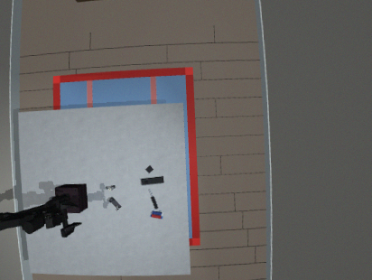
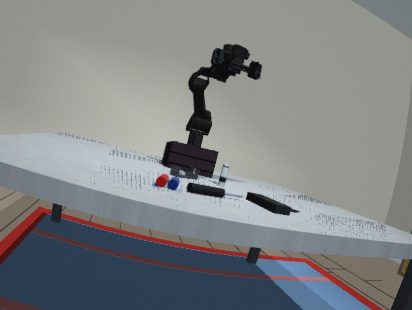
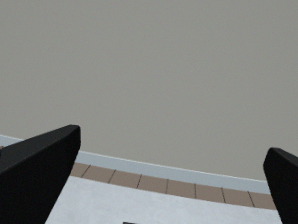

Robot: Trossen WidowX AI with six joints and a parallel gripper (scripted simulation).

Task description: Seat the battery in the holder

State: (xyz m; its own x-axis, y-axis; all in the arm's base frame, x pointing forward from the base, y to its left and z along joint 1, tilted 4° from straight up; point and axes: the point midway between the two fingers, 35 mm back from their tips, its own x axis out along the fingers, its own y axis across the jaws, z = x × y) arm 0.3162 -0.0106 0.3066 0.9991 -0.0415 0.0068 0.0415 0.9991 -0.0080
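Now: gripper tip 1 cm past the battery, 2 cm to the right of it and 39 cm above it. The rest, counted from my gripper tip: black rod-shaped tool (26 cm ahead, 11 cm to the right, 41 cm below).
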